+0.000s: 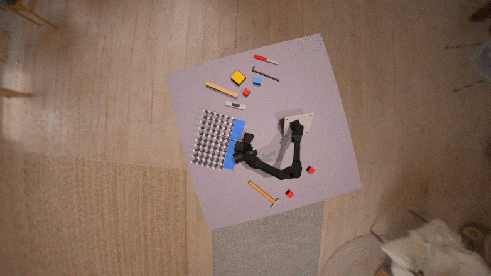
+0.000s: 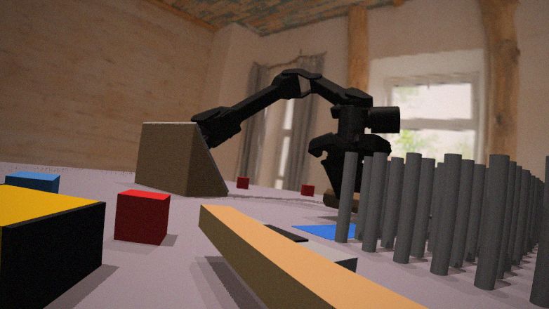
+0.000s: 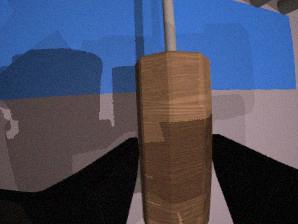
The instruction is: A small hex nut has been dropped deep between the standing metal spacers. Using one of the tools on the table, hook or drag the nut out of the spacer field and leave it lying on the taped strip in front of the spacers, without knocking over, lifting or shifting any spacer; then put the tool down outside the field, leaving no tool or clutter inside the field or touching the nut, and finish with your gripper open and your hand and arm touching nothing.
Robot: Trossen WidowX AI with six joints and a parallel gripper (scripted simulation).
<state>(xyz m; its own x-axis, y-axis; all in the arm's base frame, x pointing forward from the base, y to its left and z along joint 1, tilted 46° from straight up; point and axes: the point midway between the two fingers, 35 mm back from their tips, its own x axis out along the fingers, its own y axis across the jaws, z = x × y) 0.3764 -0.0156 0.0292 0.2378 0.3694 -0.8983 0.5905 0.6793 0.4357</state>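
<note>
The blue taped strip is 8 cm ahead of my gripper tip, 3 cm below it and 1 cm to the right of it. From my gripper tip the other things lie so: wooden-handled file: 9 cm ahead, 6 cm to the right; then hex nut: 20 cm ahead, 13 cm to the right, 3 cm below; then grey bar: 28 cm to the right, 4 cm behind, 2 cm below.
</note>
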